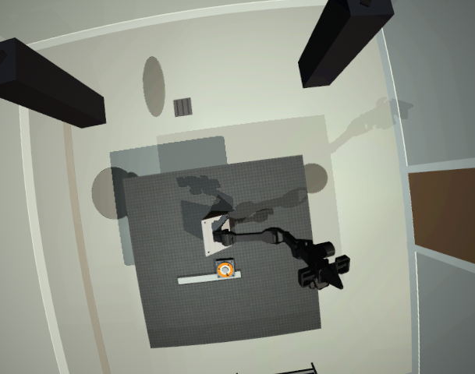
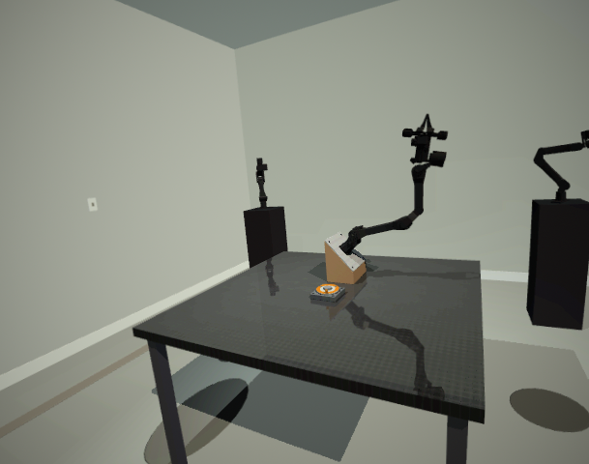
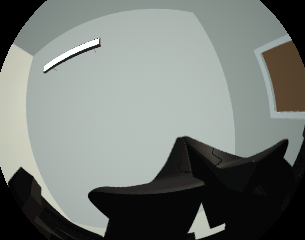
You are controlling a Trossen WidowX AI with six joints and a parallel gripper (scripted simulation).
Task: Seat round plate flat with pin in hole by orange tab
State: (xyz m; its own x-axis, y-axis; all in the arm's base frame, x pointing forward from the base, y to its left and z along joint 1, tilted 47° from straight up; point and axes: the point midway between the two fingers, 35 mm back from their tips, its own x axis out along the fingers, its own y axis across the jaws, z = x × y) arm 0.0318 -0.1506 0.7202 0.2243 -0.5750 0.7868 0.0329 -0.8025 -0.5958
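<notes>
My gripper tip is 75 cm above the round plate, 42 cm to the left of it and 24 cm short of it. The rest, counted from my gripper tip: base 76 cm below, 43 cm to the right, 21 cm ahead.
</notes>
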